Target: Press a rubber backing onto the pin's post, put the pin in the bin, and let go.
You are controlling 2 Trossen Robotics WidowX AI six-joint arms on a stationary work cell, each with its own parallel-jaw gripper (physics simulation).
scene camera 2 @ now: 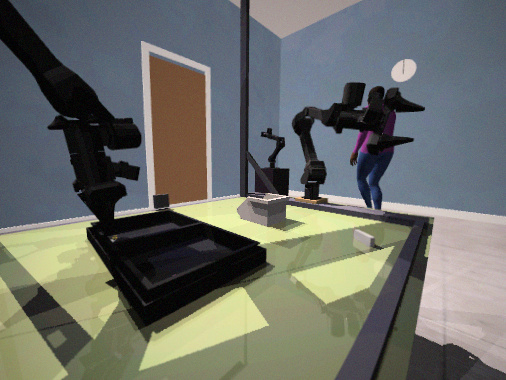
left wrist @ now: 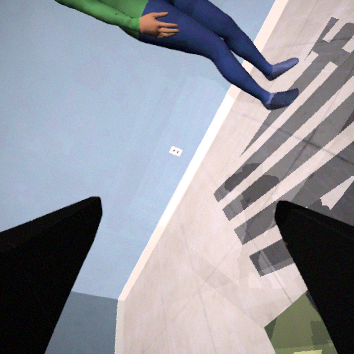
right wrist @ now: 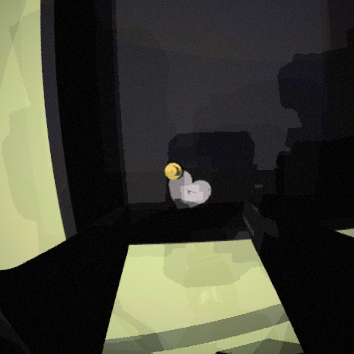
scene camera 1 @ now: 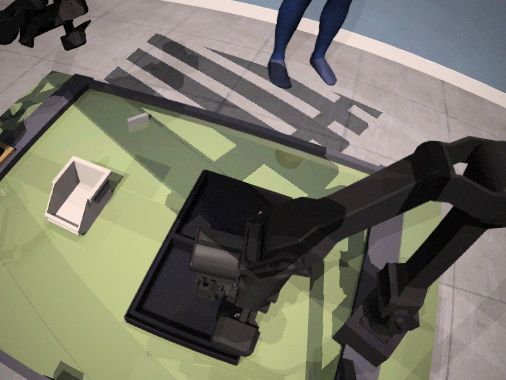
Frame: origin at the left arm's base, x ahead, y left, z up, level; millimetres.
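Where they show: left gripper, between the fingertips: (scene camera 2: 419,124) (left wrist: 189,207); right gripper, between the fingertips: (scene camera 2: 107,225) (right wrist: 187,211) (scene camera 1: 238,315); left arm's base, origin of its link: (scene camera 2: 311,198); right arm's base, origin of its link: (scene camera 1: 382,321).
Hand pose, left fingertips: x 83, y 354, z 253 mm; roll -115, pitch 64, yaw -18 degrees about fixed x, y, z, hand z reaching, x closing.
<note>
Things, the pixels of their top centre, and the offset from my left fingertips. "spot": a spot on its surface instead.
- small round yellow piece, centre of its top: (right wrist: 172,171) dx +611, dy -442, dz -271 mm
- pale two-lobed piece, centre of its top: (right wrist: 191,198) dx +628, dy -429, dz -271 mm
- black tray, centre of its top: (scene camera 1: 217,251) (scene camera 2: 163,231) dx +542, dy -328, dz -248 mm
- white bin, a spot on its surface: (scene camera 1: 75,202) spot: dx +208, dy -345, dz -280 mm
- small grey-white block, centre of its top: (scene camera 1: 137,116) (scene camera 2: 364,233) dx +193, dy -56, dz -265 mm
- dark table edge, a spot on its surface: (scene camera 2: 395,290) spot: dx +392, dy +45, dz -265 mm
In the right wrist view, a small round yellow piece (right wrist: 173,171) lies beside a pale two-lobed piece (right wrist: 197,192) in a compartment of the black tray (right wrist: 85,125) (scene camera 1: 180,341) (scene camera 2: 200,292). Which is pin or backing I cannot tell. Yellow also shows by the right fingertips in scene camera 2. My right gripper (right wrist: 187,211) (scene camera 2: 107,229) is partly open and empty, its tips low at the tray, just beside these pieces. My left gripper (scene camera 2: 418,124) (left wrist: 189,207) is wide open and empty, high above the far side. The white bin (scene camera 1: 75,202) (scene camera 2: 267,212) stands upright beyond the tray.
A small grey-white block (scene camera 1: 138,120) (scene camera 2: 363,240) lies near the dark table edge (scene camera 1: 210,119) (scene camera 2: 395,290). A tiny pink speck (scene camera 1: 259,213) shows at the tray beside my right arm. My right arm hangs over the tray and hides part of it in scene camera 1.
</note>
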